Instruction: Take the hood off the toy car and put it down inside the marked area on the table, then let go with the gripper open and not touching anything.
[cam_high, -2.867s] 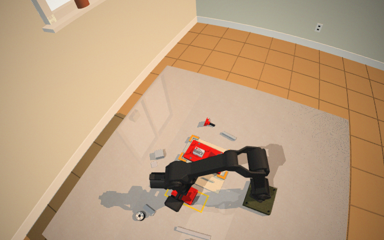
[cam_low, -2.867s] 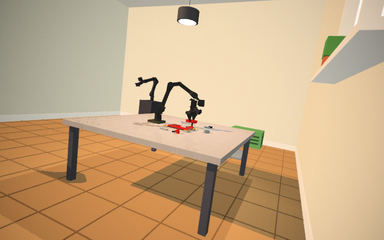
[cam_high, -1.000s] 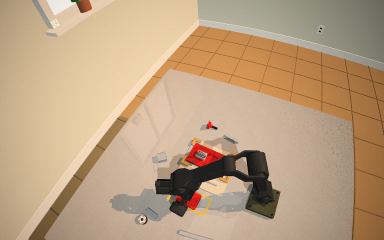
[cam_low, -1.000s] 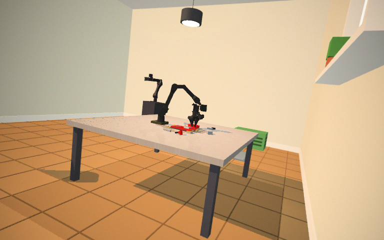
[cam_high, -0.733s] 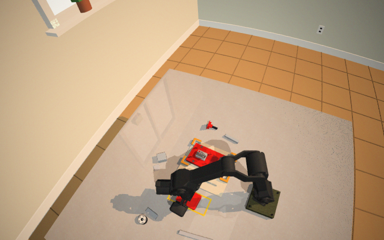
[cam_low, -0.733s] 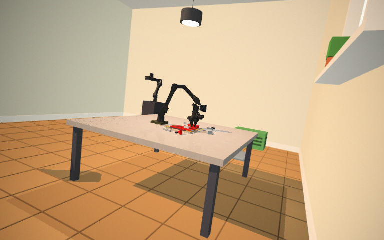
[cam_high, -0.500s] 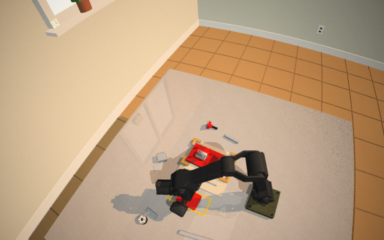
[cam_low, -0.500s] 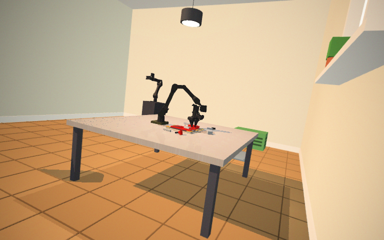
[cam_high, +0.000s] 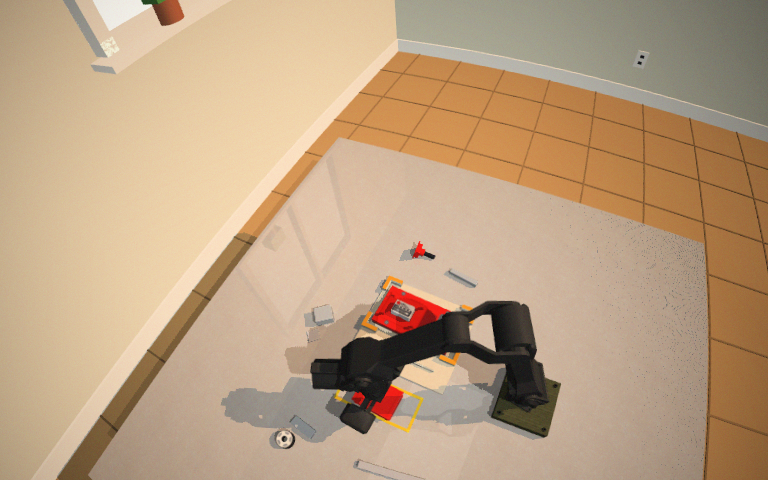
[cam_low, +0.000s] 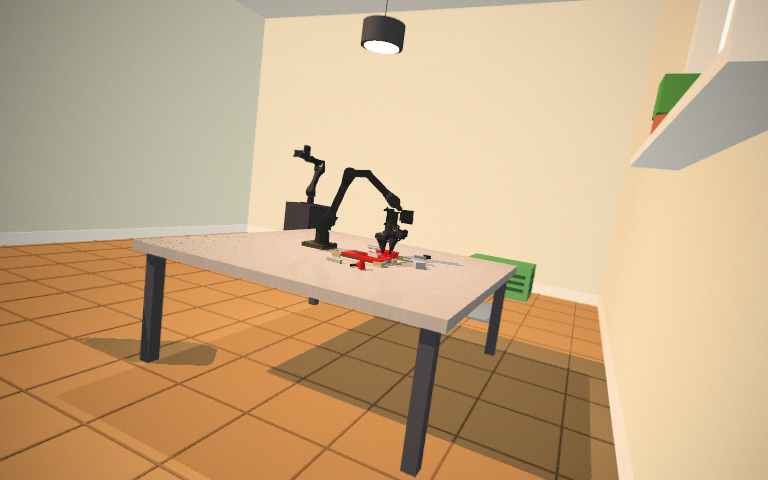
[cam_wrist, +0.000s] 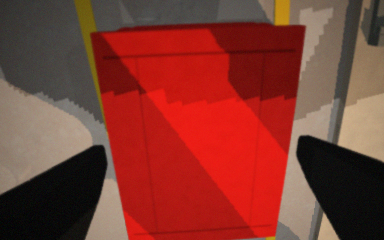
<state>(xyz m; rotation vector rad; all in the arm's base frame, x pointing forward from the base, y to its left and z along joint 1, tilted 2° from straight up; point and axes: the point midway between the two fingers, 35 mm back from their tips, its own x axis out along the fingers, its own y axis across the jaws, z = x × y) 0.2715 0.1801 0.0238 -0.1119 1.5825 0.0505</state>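
The red hood lies right at my gripper tip. Round my gripper tip: wheel 20 cm to the left, 12 cm ahead, 1 cm below; then long bar 12 cm to the left, 12 cm behind, 1 cm below.
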